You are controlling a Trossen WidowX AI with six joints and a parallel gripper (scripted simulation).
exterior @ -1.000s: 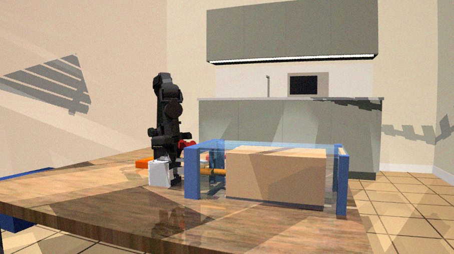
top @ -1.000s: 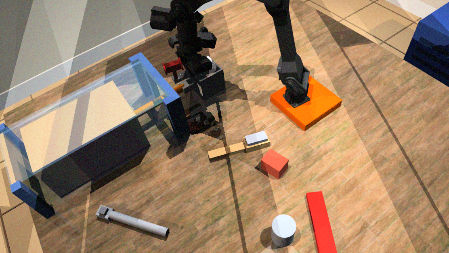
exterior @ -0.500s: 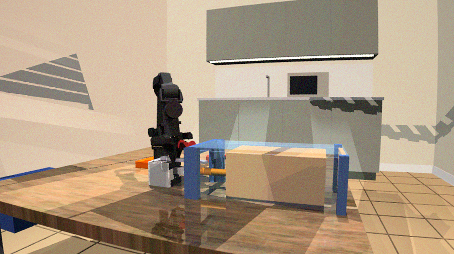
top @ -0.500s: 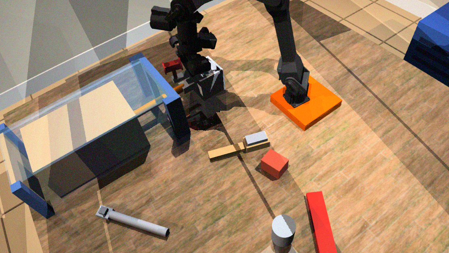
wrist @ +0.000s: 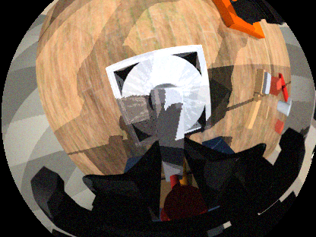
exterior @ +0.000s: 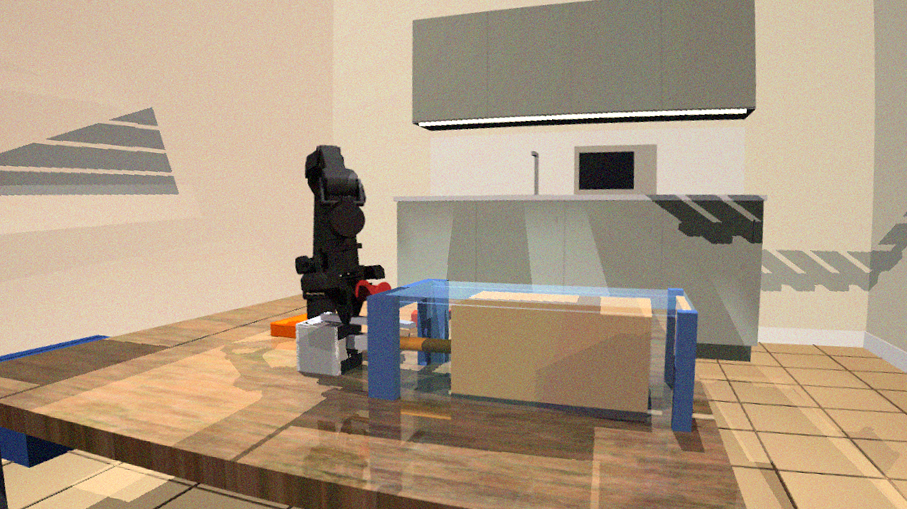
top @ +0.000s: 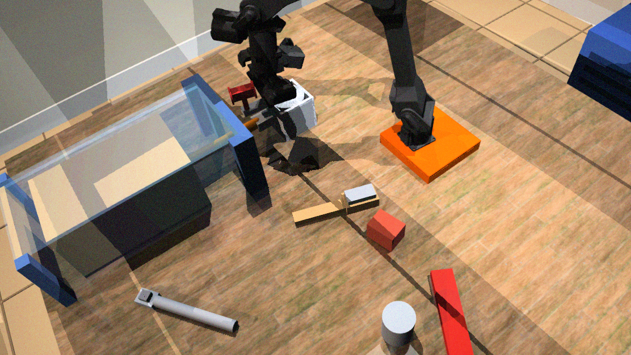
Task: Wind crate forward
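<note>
My gripper tip is 10 mm short of the winch handle and 20 mm below it. Round my gripper tip: red knob 50 mm ahead, 50 mm above; wooden brush 20 mm behind, 280 mm to the left, 70 mm below; grey winch 60 mm behind, 10 mm to the right, 60 mm below.
</note>
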